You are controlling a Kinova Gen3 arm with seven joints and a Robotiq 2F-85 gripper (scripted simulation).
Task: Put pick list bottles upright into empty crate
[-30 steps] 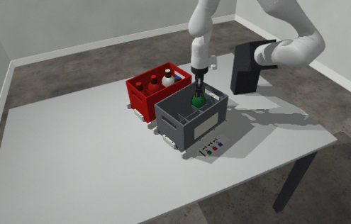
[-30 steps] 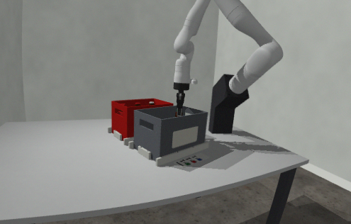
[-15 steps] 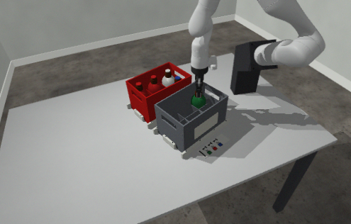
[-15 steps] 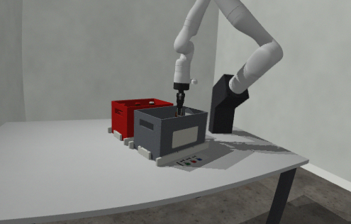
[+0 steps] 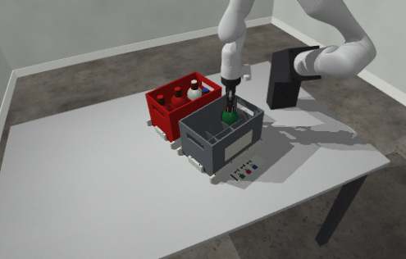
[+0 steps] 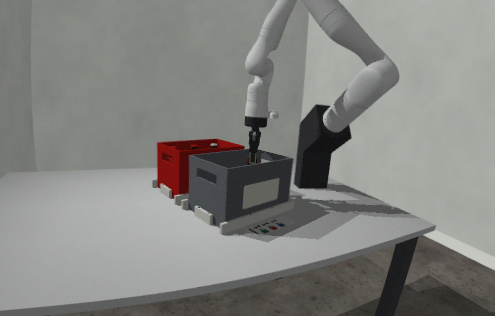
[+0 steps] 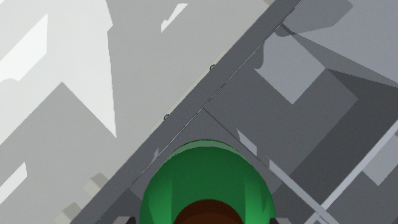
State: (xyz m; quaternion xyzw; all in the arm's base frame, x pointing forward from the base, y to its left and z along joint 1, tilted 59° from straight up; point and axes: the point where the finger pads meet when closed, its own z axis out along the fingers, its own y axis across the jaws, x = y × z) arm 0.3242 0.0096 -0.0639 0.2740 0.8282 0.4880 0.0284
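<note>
Now: the green-label bottle 70 mm below my hand. Round my hand: red crate: 150 mm ahead, 150 mm to the right, 70 mm below; grey crate: 70 mm ahead, 70 mm to the left, 70 mm below; blue-label bottle: 60 mm ahead, 130 mm to the right, 70 mm below.
</note>
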